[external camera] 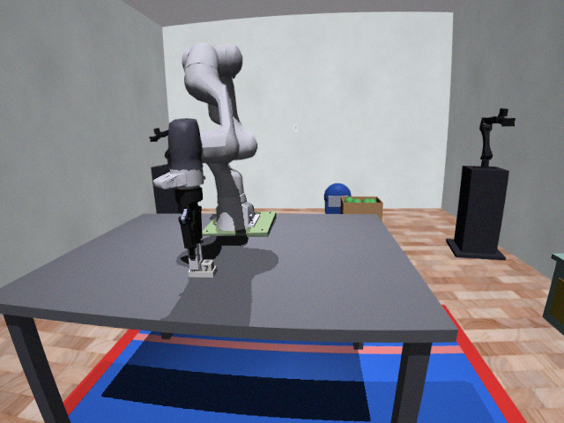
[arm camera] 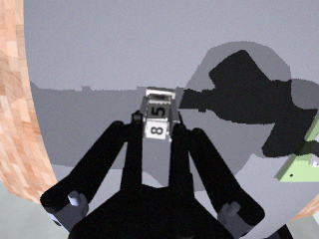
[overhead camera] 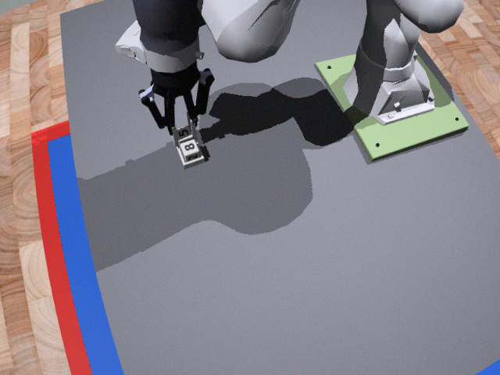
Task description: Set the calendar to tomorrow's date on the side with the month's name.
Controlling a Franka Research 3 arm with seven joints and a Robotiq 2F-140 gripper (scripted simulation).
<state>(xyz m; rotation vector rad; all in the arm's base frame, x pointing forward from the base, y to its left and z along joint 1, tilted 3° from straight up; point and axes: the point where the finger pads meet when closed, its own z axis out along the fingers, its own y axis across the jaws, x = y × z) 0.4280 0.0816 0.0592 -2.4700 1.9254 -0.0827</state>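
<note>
Right now my hand is 10 mm past the tray, 20 mm to the right of it and 50 mm above it.
</note>
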